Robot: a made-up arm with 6 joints.
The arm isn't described. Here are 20 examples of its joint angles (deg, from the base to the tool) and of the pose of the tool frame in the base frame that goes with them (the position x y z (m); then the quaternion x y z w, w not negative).
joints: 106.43 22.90 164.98 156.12 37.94 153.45
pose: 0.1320 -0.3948 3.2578 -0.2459 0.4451 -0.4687 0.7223
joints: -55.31 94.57 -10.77 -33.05 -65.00 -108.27
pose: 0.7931 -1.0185 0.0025 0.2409 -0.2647 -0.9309 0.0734
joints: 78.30 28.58 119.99 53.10 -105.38 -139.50
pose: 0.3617 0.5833 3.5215 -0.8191 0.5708 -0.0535 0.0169
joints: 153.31 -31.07 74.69 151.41 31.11 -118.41
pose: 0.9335 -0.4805 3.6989 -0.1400 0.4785 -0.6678 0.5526
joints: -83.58 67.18 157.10 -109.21 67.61 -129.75
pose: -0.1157 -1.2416 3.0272 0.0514 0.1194 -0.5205 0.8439
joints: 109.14 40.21 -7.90 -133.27 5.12 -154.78
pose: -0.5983 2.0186 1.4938 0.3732 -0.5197 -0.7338 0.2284
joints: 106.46 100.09 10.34 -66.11 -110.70 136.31
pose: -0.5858 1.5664 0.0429 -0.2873 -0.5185 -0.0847 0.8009
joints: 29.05 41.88 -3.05 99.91 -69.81 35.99
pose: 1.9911 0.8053 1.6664 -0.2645 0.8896 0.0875 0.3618
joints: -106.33 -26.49 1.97 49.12 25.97 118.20
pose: -0.0874 -0.5616 3.4479 -0.0838 0.8225 -0.4514 0.3358
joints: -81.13 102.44 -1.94 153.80 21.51 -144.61
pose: 0.2147 -1.2936 -0.3273 0.9337 -0.1705 -0.0744 0.3058
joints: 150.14 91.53 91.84 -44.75 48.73 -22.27
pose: -2.2746 1.5365 1.6782 -0.7548 -0.0333 -0.4403 0.4851
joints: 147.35 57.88 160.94 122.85 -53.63 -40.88
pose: -0.4396 0.5188 3.1553 0.4535 -0.4491 0.7548 0.1517
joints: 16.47 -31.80 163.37 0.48 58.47 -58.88
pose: -1.5059 -0.5078 1.6686 0.7981 0.1278 -0.0156 0.5887
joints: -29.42 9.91 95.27 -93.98 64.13 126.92
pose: 0.0863 -0.3660 3.8695 -0.1967 -0.5798 0.1398 0.7782
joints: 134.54 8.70 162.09 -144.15 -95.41 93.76
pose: 0.5388 -0.6219 2.7271 0.4886 0.7122 0.1657 0.4760
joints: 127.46 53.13 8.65 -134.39 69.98 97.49
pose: -1.1058 1.8538 1.3498 0.2185 0.4994 0.7282 0.4154
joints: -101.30 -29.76 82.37 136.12 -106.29 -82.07
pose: 0.0853 1.2917 3.2938 -0.8316 -0.4207 -0.3593 0.0479
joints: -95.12 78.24 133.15 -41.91 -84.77 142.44
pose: -0.0556 -2.0347 2.5561 0.0506 0.7109 0.2856 0.6407
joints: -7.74 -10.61 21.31 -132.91 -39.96 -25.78
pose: 0.8485 -0.0728 3.6216 -0.6891 0.4208 -0.3628 0.4653
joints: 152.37 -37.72 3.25 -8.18 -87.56 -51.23
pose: -0.1014 0.0839 3.1577 -0.3926 -0.7011 -0.5448 0.2397
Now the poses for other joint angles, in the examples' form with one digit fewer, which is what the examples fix.
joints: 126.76 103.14 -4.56 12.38 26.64 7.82
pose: -0.826 1.158 -0.385 0.062 -0.777 -0.593 0.203
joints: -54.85 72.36 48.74 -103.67 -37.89 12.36
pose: 1.660 -2.217 1.459 0.584 -0.729 0.277 0.226
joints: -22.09 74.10 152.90 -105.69 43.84 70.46
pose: 1.304 -0.778 2.964 -0.104 -0.776 0.498 0.373
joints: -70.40 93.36 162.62 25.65 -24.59 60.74
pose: 0.554 -1.711 2.527 -0.213 0.283 -0.088 0.931
